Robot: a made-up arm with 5 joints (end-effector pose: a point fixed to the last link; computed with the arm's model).
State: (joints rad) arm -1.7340 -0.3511 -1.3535 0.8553 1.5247
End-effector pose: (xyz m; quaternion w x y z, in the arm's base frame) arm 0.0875 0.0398 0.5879 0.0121 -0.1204 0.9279 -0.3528
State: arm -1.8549 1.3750 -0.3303 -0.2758 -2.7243
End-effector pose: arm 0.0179 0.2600 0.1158 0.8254 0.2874 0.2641 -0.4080
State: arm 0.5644 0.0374 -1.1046 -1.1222 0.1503
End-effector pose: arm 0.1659 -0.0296 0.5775 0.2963 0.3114 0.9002 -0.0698
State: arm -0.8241 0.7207 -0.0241 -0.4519 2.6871
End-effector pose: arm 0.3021 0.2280 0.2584 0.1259 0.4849 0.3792 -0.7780
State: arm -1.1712 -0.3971 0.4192 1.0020 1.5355
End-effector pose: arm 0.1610 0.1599 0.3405 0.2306 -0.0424 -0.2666 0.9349
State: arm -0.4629 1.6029 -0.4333 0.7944 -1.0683
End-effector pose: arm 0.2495 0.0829 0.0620 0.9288 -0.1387 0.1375 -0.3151
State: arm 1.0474 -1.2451 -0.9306 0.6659 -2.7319
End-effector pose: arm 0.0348 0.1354 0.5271 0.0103 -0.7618 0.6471 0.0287
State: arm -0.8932 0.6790 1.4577 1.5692 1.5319
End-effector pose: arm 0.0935 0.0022 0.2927 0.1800 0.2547 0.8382 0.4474
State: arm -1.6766 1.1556 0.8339 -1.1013 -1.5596
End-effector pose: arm 0.0781 0.1508 0.1266 0.9418 0.3339 0.0240 0.0322
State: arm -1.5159 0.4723 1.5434 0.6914 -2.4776
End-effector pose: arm 0.0935 -0.0129 0.2295 0.7376 -0.4844 -0.2342 -0.4079
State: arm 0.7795 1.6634 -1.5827 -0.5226 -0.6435
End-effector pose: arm 0.3498 -0.2318 0.2683 0.3965 -0.0369 -0.8441 -0.3591
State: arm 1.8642 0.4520 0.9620 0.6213 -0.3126
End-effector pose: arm 0.0841 -0.0924 0.1860 0.4303 0.1571 0.1682 -0.8728
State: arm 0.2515 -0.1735 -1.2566 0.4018 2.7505
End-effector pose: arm 0.1889 -0.0131 0.5979 0.0908 -0.9592 -0.0906 0.2521
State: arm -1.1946 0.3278 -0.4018 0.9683 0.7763
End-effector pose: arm 0.1922 0.2497 0.3397 0.5402 0.0768 -0.3228 0.7734
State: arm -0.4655 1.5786 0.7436 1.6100 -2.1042
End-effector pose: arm 0.1080 0.0123 0.2124 0.2528 -0.8934 0.2392 -0.2841
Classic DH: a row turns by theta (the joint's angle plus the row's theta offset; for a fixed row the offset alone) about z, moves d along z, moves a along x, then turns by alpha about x. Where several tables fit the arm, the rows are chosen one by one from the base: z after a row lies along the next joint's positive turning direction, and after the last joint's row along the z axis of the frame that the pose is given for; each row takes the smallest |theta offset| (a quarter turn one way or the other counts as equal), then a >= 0, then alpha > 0; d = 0 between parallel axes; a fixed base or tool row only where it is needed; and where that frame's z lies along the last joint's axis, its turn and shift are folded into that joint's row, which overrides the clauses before.
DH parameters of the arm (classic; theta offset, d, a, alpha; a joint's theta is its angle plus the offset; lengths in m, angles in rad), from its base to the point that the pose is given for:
base (fixed): 0 0 0.1029 3.1416
joint 1: 0 -0.2813 0.0244 1.5708
joint 2: -1.3274 0 0.1261 0
joint 3: 1.2886 0 0.1238 0
joint 4: -1.532 0.0087 0 1.5708
joint 5: -0.0487 -0.079 0 0

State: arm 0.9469 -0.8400 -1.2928 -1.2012 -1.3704
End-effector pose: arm -0.0034 0.1625 0.4726 0.2918 -0.1487 0.6183 -0.7145
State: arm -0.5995 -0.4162 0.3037 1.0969 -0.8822
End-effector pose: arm 0.2374 0.1024 0.3584 0.9442 0.2002 -0.2084 -0.1579
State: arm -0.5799 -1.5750 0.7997 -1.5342 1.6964
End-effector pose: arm 0.0427 -0.0291 0.4596 0.1593 0.4746 0.8028 0.3240
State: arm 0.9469 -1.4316 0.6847 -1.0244 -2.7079
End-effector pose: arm 0.0978 0.0220 0.4934 0.0277 0.7824 -0.6147 0.0962
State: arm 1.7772 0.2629 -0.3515 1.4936 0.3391
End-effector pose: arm 0.0660 -0.2185 0.3294 0.7336 -0.0711 -0.0424 -0.6745
